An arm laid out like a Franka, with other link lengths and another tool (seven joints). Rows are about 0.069 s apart.
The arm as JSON. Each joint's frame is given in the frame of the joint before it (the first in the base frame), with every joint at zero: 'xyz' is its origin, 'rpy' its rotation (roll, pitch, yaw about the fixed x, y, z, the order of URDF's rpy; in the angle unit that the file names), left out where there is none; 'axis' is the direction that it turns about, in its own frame. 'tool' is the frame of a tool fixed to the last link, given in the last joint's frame.
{
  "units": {
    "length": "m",
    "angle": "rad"
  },
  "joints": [
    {
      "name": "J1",
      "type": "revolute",
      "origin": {
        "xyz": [
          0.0,
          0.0,
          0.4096
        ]
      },
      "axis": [
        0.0,
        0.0,
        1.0
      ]
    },
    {
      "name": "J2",
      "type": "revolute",
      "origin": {
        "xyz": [
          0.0,
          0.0,
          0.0
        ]
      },
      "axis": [
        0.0,
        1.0,
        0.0
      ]
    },
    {
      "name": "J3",
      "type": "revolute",
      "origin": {
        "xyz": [
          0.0,
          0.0,
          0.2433
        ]
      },
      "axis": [
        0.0,
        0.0,
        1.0
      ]
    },
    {
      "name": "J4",
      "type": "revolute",
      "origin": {
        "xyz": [
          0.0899,
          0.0,
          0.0
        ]
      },
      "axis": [
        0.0,
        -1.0,
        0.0
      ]
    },
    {
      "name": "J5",
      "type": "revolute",
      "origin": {
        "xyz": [
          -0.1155,
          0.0,
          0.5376
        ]
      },
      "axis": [
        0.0,
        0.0,
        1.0
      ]
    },
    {
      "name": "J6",
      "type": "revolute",
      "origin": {
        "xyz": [
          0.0,
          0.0,
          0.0
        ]
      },
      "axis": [
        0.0,
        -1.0,
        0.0
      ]
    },
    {
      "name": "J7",
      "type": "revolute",
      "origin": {
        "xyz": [
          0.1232,
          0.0,
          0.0
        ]
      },
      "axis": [
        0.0,
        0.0,
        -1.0
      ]
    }
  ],
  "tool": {
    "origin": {
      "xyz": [
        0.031,
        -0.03,
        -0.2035
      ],
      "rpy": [
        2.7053,
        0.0,
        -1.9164
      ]
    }
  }
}
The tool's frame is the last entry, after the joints.
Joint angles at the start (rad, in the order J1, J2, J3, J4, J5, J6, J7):
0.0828, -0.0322, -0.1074, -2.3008, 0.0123, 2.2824, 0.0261
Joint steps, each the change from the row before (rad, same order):
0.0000, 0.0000, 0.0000, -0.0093, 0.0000, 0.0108, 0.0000
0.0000, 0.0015, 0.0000, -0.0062, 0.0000, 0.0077, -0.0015
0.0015, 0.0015, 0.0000, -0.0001, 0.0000, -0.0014, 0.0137
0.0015, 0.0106, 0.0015, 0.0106, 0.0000, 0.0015, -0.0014
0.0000, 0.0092, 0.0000, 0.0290, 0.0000, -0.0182, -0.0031
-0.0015, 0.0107, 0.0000, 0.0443, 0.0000, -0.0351, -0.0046
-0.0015, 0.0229, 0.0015, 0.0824, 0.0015, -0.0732, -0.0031
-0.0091, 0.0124, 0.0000, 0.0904, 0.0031, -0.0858, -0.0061
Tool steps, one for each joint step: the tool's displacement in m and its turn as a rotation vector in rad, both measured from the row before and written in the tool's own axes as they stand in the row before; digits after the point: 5 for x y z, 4 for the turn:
0.00087, 0.00001, 0.00469, 0.0014, -0.0005, -0.0001
0.00067, -0.00022, 0.00409, 0.0001, 0.0008, -0.0012
-0.00019, 0.00053, 0.00174, -0.0027, -0.0040, 0.0116
-0.00294, -0.00215, -0.00030, 0.0018, 0.0023, -0.0038
-0.00305, -0.00288, -0.01126, 0.0018, 0.0015, -0.0029
-0.00327, -0.00312, -0.01825, -0.0010, 0.0027, -0.0025
-0.00648, -0.00311, -0.02957, -0.0124, 0.0063, -0.0002
-0.00042, 0.00045, -0.04159, -0.0078, -0.0007, 0.0036

